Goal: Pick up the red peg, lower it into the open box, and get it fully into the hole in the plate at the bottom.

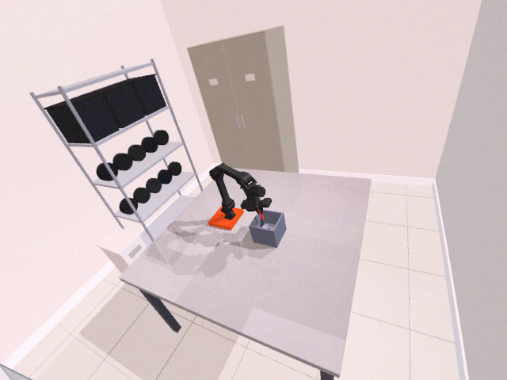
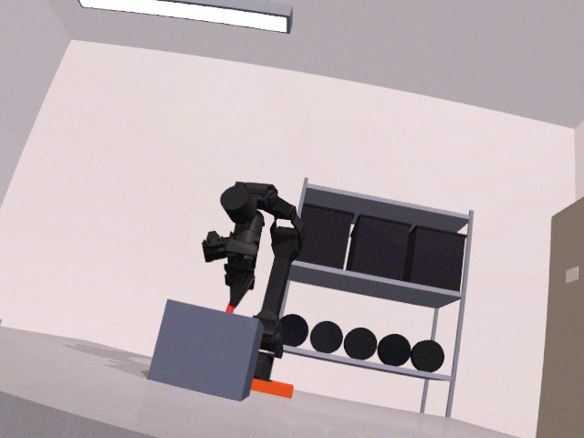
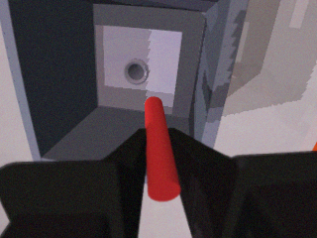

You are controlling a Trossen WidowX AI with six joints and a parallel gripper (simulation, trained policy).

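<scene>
Right now the red peg is right at my gripper tip. Also, from my gripper tip: pale plate (11 cm below, 4 cm ahead, 1 cm to the right).
</scene>
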